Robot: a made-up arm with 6 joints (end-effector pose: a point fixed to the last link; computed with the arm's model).
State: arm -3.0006 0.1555 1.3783 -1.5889 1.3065 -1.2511
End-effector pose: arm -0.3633 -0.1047 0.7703 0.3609 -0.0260 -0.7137 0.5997
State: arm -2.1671 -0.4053 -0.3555 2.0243 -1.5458 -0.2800
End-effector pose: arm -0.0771 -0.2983 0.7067 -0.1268 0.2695 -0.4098 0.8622
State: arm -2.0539 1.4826 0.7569 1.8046 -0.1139 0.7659
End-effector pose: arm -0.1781 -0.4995 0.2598 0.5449 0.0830 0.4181 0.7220
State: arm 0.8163 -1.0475 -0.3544 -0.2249 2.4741 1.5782
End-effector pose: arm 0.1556 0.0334 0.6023 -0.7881 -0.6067 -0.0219 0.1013
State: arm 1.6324 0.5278 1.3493 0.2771 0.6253 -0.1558
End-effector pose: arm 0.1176 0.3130 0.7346 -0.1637 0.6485 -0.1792 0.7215
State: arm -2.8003 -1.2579 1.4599 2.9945 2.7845 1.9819
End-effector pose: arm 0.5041 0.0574 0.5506 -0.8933 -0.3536 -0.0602 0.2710
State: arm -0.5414 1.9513 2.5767 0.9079 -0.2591 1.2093
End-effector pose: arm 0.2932 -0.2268 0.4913 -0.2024 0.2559 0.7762 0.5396
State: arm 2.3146 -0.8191 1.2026 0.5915 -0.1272 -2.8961
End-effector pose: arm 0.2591 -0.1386 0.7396 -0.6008 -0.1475 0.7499 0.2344
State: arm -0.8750 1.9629 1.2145 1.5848 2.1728 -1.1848
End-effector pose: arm 0.3068 -0.4538 0.1455 -0.4465 0.6607 -0.4917 0.3498
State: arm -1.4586 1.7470 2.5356 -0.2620 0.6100 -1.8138
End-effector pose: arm -0.1034 -0.5106 0.4074 0.3141 0.6958 -0.3460 0.5454
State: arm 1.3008 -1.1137 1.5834 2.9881 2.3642 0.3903
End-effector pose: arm -0.2824 -0.4156 0.5459 0.7286 -0.4707 -0.4756 0.1461
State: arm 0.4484 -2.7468 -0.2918 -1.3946 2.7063 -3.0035
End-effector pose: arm -0.2411 -0.1003 0.4897 0.1604 -0.9057 0.0654 0.3870
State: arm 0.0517 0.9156 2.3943 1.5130 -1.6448 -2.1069
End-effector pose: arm 0.0994 0.0421 0.7911 0.5136 0.8265 0.1893 0.1312
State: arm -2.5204 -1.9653 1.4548 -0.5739 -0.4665 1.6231
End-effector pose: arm 0.3034 0.3807 0.2657 -0.3678 0.8963 0.2465 0.0244
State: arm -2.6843 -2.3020 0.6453 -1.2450 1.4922 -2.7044
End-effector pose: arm 0.3686 0.1786 0.4495 -0.8535 0.3688 -0.3544 0.0998
